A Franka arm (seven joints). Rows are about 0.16 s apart.
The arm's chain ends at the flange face. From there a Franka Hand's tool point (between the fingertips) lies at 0.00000 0.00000 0.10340 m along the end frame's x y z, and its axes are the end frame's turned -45 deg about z.
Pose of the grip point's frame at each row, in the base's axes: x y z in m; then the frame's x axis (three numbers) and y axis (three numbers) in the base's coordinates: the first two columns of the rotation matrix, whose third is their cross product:
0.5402 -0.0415 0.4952 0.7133 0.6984 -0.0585 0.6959 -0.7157 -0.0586
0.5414 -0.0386 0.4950 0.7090 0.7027 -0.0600 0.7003 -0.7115 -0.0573
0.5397 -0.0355 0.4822 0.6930 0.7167 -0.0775 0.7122 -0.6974 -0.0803
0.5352 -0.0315 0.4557 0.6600 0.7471 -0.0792 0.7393 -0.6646 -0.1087
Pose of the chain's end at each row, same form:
0.5488 -0.0416 0.5982 0.9965 -0.0122 -0.0828 -0.0123 -0.9999 -0.0001
0.5500 -0.0385 0.5980 0.9965 -0.0062 -0.0829 -0.0062 -1.0000 0.0019
0.5512 -0.0355 0.5850 0.9936 0.0136 -0.1116 0.0136 -0.9999 -0.0020
0.5490 -0.0329 0.5582 0.9895 0.0583 -0.1329 0.0561 -0.9982 -0.0209

